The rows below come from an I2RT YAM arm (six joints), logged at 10 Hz.
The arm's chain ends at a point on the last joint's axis. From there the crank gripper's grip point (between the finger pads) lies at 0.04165 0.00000 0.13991 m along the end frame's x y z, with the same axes.
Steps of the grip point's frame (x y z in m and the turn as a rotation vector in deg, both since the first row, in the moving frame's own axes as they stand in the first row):
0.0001, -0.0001, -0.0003, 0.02, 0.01, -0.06
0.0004, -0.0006, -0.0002, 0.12, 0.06, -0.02
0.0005, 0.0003, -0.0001, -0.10, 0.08, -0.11
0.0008, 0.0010, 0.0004, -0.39, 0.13, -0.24
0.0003, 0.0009, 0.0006, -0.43, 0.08, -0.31
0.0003, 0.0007, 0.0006, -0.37, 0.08, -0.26
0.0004, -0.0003, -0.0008, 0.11, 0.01, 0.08
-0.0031, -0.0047, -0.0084, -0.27, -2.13, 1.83
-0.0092, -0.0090, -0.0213, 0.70, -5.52, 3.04
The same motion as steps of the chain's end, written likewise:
0.0001, 0.0000, -0.0003, 0.02, 0.01, -0.06
0.0003, -0.0003, -0.0002, 0.12, 0.06, -0.02
0.0003, 0.0001, 0.0000, -0.10, 0.08, -0.11
0.0005, 0.0002, 0.0005, -0.39, 0.13, -0.24
0.0001, 0.0001, 0.0007, -0.43, 0.08, -0.31
0.0001, 0.0000, 0.0007, -0.37, 0.08, -0.26
0.0004, -0.0001, -0.0008, 0.11, 0.01, 0.08
0.0022, -0.0066, -0.0098, -0.27, -2.13, 1.83
0.0045, -0.0091, -0.0247, 0.70, -5.52, 3.04

